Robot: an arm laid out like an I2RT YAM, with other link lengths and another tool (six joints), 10 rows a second.
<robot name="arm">
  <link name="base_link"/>
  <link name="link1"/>
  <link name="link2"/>
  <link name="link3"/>
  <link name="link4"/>
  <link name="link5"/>
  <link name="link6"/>
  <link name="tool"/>
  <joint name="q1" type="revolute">
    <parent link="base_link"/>
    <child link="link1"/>
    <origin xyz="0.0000 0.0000 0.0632"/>
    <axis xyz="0 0 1"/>
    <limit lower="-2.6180" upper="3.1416"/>
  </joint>
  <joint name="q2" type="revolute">
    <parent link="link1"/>
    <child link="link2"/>
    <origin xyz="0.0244 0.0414 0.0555"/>
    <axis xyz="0 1 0"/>
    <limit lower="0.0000" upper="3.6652"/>
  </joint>
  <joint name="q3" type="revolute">
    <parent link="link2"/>
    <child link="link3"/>
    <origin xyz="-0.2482 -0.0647 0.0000"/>
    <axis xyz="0 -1 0"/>
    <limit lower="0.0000" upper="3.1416"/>
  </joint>
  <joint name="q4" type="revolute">
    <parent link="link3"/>
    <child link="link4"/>
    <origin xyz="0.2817 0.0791 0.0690"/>
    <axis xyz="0 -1 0"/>
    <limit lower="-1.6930" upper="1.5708"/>
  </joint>
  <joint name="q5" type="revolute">
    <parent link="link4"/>
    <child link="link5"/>
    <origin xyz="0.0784 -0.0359 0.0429"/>
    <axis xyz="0 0 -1"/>
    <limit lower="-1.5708" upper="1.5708"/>
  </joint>
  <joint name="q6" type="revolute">
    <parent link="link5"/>
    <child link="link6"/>
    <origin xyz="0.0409 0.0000 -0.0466"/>
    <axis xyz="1 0 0"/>
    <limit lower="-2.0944" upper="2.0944"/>
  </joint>
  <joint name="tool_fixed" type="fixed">
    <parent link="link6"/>
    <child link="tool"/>
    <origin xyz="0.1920 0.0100 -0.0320" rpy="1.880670 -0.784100 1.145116"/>
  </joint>
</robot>
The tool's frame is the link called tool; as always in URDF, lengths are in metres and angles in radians.
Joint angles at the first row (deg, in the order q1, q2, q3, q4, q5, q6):
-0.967 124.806 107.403 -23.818 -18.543 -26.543
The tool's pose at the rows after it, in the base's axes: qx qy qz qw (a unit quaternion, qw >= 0); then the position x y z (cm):
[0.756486 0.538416 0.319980 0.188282 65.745 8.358 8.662]
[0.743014 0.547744 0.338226 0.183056 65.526 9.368 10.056]
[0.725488 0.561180 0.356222 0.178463 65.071 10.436 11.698]
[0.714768 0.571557 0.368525 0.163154 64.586 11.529 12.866]
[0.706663 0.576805 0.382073 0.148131 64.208 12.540 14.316]
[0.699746 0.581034 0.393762 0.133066 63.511 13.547 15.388]
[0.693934 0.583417 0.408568 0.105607 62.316 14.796 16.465]
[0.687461 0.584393 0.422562 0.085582 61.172 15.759 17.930]
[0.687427 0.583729 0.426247 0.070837 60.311 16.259 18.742]
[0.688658 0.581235 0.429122 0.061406 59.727 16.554 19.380]
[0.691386 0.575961 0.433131 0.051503 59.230 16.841 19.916]
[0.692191 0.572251 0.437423 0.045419 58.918 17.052 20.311]
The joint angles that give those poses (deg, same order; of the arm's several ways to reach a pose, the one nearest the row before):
-0.967 123.928 107.051 -23.644 -20.034 -26.543
-0.792 122.525 106.439 -23.118 -22.230 -27.154
-0.616 120.853 105.996 -23.203 -24.687 -28.384
-0.528 120.410 107.049 -24.605 -27.408 -28.740
-0.440 119.974 108.368 -25.838 -29.870 -28.391
-0.263 118.831 108.021 -26.191 -32.072 -27.865
-0.264 117.077 106.534 -26.107 -35.501 -26.460
-0.264 114.966 105.211 -26.102 -38.227 -25.232
-0.264 113.733 104.769 -26.981 -39.637 -24.263
-0.264 112.678 104.241 -27.333 -40.427 -23.293
-0.264 111.536 103.188 -26.896 -41.129 -21.805
-0.263 110.658 102.222 -26.193 -41.659 -20.747

